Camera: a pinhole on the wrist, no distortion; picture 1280 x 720 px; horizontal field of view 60.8 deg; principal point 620.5 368.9 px. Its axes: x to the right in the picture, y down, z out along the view. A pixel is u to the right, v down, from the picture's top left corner.
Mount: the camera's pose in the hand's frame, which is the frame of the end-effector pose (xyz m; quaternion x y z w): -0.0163 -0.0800 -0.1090 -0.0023 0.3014 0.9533 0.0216
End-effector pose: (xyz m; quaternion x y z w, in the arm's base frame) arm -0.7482 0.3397 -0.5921 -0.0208 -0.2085 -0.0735 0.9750
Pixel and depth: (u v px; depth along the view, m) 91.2 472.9 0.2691
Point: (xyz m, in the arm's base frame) -0.6885 0.3812 -0.4284
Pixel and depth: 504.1 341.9 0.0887
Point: -0.7427 0.3106 -0.6285
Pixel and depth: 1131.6 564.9 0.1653
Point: -0.8505 0.3492 -0.5921
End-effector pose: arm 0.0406 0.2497 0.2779 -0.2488 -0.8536 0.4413 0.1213
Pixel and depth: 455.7 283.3 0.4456
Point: -0.0439 0.2139 -0.0247
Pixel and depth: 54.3 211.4 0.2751
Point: -0.0774 0.3037 0.1353
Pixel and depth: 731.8 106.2 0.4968
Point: 0.0891 0.2097 -0.1023
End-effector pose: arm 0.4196 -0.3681 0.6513 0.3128 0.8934 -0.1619 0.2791
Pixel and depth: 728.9 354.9 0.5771
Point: 0.7749 -0.3707 0.3790
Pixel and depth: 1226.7 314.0 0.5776
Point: 0.9570 -0.4645 0.5463
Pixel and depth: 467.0 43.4 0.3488
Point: 0.5724 -0.2507 0.5108
